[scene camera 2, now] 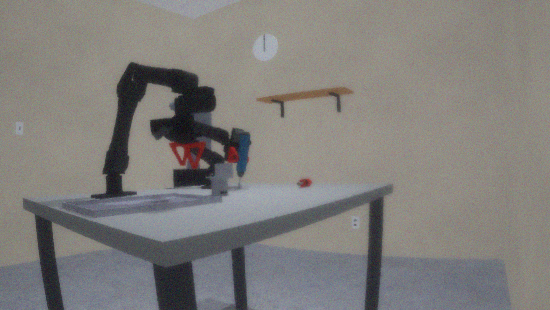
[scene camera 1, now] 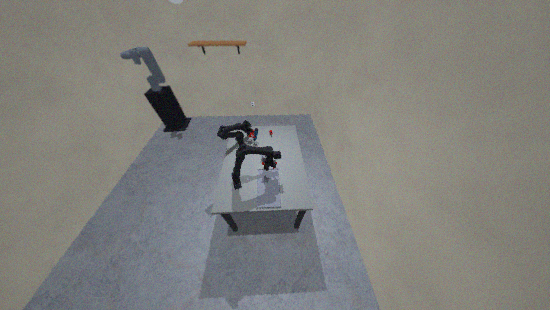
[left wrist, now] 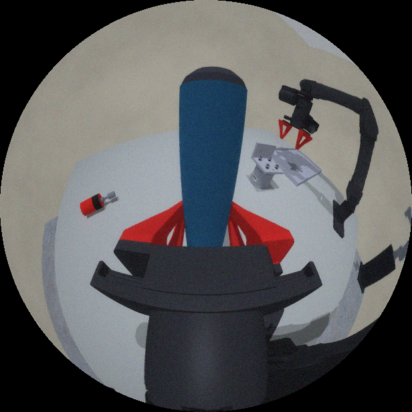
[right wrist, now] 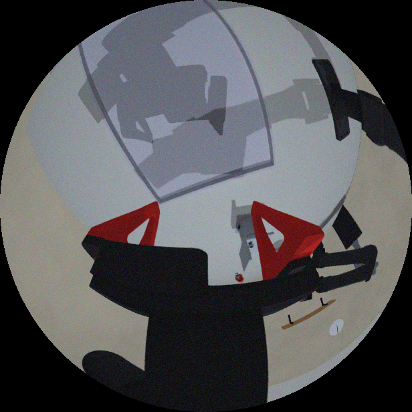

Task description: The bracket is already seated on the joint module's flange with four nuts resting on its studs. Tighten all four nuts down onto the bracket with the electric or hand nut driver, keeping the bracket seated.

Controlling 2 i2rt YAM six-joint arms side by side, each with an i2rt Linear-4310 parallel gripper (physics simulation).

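Places are measured from the left arm's base along level axes (x back, y right, z up), in centimetres.
Pixels of known places: left gripper, fingertip midpoint: (scene camera 2: 243,159) (scene camera 1: 256,136); right gripper, fingertip midpoint: (scene camera 2: 188,167); left arm's base, origin of the base link: (scene camera 1: 240,142); right arm's base, origin of the base link: (scene camera 2: 114,196) (scene camera 1: 236,180).
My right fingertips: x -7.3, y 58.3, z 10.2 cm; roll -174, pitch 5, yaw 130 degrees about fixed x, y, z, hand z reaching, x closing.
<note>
Ahead of a thing's pixels: the offset from my right fingertips to its top centre. Level surfaces: height alone.
My left gripper (scene camera 1: 252,134) (scene camera 2: 234,154) is shut on the blue nut driver @(dx -8.6, dy -46.4, dz +13.6 cm) (scene camera 2: 243,152) (left wrist: 212,160). The driver is nearly upright, bit down, and in scene camera 2 its tip shows right of the joint module @(dx -4.8, dy -19.2, dz -2.8 cm) (scene camera 2: 219,187) (left wrist: 262,178), apart from it. The grey bracket (scene camera 2: 223,171) (left wrist: 264,149) (right wrist: 234,215) sits on the module, its upright plate standing. Four dark nut spots (left wrist: 267,166) show on its flat part; their depth cannot be told. My right gripper (scene camera 2: 189,165) (left wrist: 288,143) (right wrist: 205,206) is open and empty, above and beside the bracket.
A red driver with a grey socket @(dx -33.4, dy -51.5, dz -6.8 cm) (scene camera 2: 305,183) (left wrist: 92,204) (right wrist: 239,277) lies on the table @(dz -10.2 cm) (scene camera 2: 210,227). A shallow pale tray (scene camera 2: 100,213) (right wrist: 272,161) lies beside the module, below the right gripper. A grey arm on a black pedestal (scene camera 1: 167,107) stands beyond the table.
</note>
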